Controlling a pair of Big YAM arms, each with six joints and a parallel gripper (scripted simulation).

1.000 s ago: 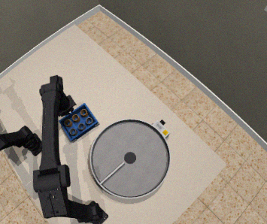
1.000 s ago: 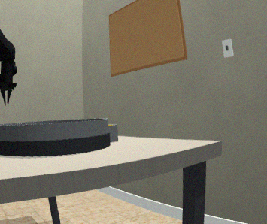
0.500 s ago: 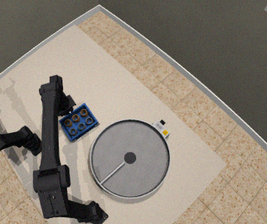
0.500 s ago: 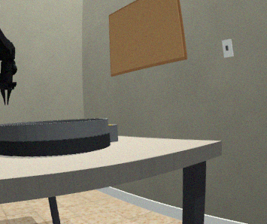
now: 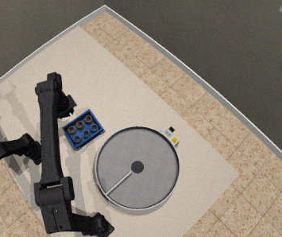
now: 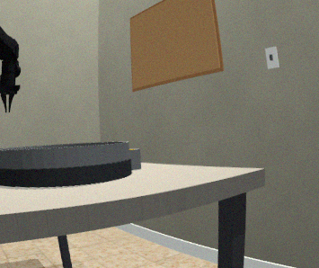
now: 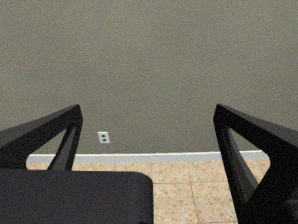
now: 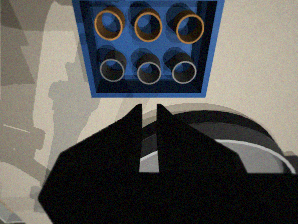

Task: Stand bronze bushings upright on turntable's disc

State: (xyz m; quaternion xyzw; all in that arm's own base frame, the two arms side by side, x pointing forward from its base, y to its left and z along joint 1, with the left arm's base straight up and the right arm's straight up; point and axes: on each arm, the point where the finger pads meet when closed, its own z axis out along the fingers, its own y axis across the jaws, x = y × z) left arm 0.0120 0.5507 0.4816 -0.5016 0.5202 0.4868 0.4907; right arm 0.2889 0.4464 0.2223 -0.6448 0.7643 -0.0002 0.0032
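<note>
Right now my right hand is 20 cm above the blue crate and 1 cm to the left of it. Round my right hand: turntable disc 37 cm to the right, 17 cm below, 5 cm ahead.
</note>
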